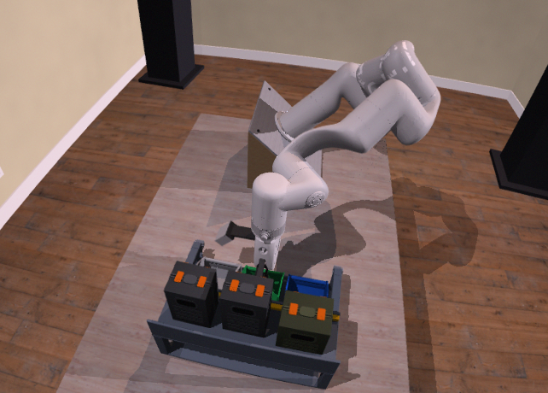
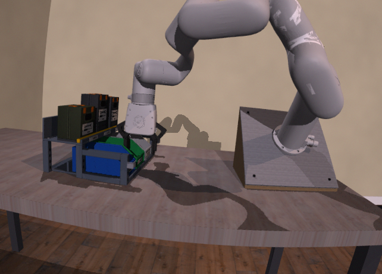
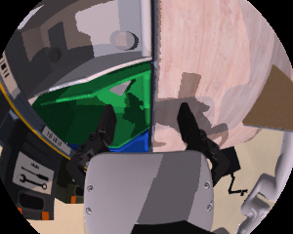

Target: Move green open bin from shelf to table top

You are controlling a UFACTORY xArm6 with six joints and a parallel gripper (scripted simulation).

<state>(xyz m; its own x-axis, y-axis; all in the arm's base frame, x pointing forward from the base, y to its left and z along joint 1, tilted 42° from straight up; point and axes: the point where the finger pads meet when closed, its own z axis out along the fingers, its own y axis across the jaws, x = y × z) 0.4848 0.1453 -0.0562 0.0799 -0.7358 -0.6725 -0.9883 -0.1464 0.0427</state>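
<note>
Now: hand 8 cm short of the green open bin, 2 cm above it and 1 cm to the right of it. Also, from my hand: grey bin 11 cm to the right, 9 cm ahead, 2 cm below; olive box 17 cm ahead, 13 cm to the left, 9 cm above; blue bin 12 cm to the left, 7 cm ahead, 2 cm below.
</note>
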